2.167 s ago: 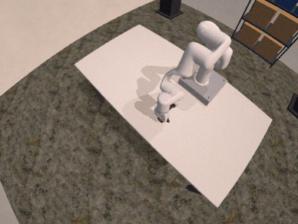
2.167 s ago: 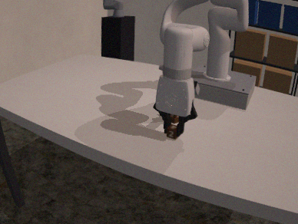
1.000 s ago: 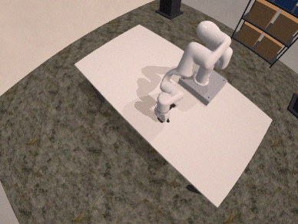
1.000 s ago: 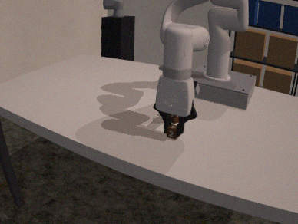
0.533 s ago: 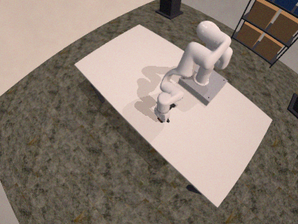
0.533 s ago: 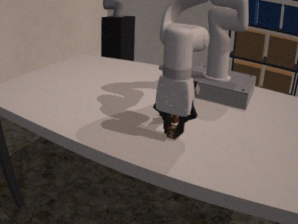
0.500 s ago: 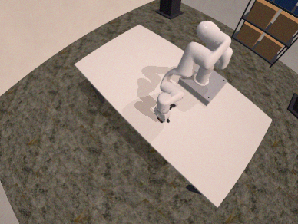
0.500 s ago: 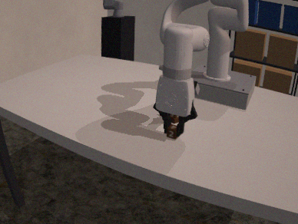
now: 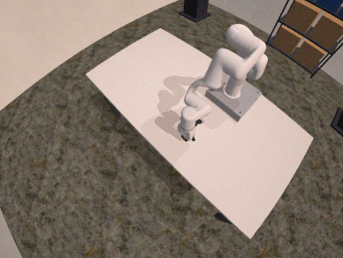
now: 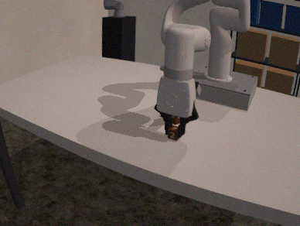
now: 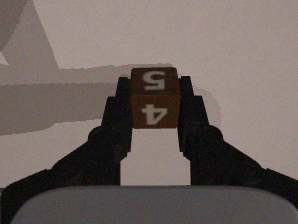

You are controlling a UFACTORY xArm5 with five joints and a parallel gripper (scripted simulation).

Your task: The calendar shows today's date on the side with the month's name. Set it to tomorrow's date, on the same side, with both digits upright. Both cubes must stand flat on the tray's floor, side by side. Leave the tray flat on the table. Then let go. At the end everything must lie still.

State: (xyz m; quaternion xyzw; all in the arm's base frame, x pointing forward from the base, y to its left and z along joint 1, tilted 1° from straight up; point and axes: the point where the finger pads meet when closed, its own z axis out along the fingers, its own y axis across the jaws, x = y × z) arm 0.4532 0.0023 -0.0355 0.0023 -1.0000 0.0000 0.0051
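My hand is 20 mm above the brown wooden cube. From my hand the other things lie so: tray 110 mm behind, 60 mm to the right, 20 mm below.
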